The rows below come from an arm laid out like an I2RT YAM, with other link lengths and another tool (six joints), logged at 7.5 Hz.
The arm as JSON. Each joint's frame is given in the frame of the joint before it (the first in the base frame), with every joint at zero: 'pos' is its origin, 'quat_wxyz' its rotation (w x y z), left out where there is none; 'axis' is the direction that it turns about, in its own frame. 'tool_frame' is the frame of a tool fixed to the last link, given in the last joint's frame.
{
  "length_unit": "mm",
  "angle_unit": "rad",
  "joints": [
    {
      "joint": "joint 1",
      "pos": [
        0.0,
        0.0,
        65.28
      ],
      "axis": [
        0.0,
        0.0,
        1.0
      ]
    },
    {
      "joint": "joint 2",
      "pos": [
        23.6,
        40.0,
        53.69
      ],
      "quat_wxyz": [
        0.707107,
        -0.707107,
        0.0,
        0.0
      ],
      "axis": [
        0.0,
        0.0,
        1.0
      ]
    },
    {
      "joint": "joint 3",
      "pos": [
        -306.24,
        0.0,
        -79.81
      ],
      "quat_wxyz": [
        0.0,
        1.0,
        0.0,
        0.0
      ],
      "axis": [
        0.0,
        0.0,
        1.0
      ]
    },
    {
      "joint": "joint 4",
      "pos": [
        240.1,
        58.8,
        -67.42
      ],
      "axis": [
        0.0,
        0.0,
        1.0
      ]
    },
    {
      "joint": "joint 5",
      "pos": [
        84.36,
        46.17,
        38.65
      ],
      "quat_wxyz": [
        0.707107,
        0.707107,
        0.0,
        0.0
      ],
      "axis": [
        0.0,
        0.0,
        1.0
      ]
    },
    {
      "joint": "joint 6",
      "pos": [
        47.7,
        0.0,
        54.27
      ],
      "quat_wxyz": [
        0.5,
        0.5,
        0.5,
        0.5
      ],
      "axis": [
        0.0,
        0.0,
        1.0
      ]
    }
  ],
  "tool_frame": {
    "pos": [
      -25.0,
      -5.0,
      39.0
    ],
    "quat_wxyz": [
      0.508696,
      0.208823,
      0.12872,
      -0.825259
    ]
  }
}
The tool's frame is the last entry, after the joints.
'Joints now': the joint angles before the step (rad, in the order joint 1, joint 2, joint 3, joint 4, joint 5, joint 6). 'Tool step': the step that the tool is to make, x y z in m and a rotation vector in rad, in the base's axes. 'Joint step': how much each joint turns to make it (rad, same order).
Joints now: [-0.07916 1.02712 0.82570 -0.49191 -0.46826 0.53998]
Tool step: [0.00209 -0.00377 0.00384 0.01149 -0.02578 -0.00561]
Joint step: [-0.02095 0.00039 0.00000 0.02558 -0.02057 0.00117]
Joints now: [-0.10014 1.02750 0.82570 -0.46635 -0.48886 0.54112]
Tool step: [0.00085 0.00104 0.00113 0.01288 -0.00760 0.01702]
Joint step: [-0.00193 0.00458 0.00001 0.01028 -0.02329 -0.00115]
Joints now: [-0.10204 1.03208 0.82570 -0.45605 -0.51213 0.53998]
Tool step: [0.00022 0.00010 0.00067 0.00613 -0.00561 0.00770]
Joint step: [-0.00308 0.00117 -0.00076 0.00612 -0.01261 -0.00154]
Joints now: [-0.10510 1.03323 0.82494 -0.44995 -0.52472 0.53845]
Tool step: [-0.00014 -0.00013 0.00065 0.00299 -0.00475 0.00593]
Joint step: [-0.00344 0.00000 0.00001 0.00266 -0.00954 -0.00344]
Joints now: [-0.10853 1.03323 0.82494 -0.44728 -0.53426 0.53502]
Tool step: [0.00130 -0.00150 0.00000 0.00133 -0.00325 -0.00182]
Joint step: [-0.00723 0.00458 0.00002 0.00647 -0.00532 -0.00228]
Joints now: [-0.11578 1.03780 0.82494 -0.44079 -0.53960 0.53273]
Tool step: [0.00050 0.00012 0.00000 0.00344 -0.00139 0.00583]
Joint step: [-0.00154 0.00308 0.00002 0.00305 -0.00802 -0.00191]
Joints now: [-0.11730 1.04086 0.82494 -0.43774 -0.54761 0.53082]
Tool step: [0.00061 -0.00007 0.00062 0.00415 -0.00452 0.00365]
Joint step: [-0.00190 0.00191 0.00002 0.00610 -0.00723 0.00040]
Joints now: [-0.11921 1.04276 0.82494 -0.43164 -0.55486 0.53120]
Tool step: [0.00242 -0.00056 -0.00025 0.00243 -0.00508 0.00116]
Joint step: [-0.00228 0.00801 -0.00115 0.01412 -0.00457 0.00040]
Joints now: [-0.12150 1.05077 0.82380 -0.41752 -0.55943 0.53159]
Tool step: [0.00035 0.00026 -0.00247 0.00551 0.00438 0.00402]
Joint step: [-0.00035 0.00343 -0.00762 0.00686 -0.00647 0.00154]
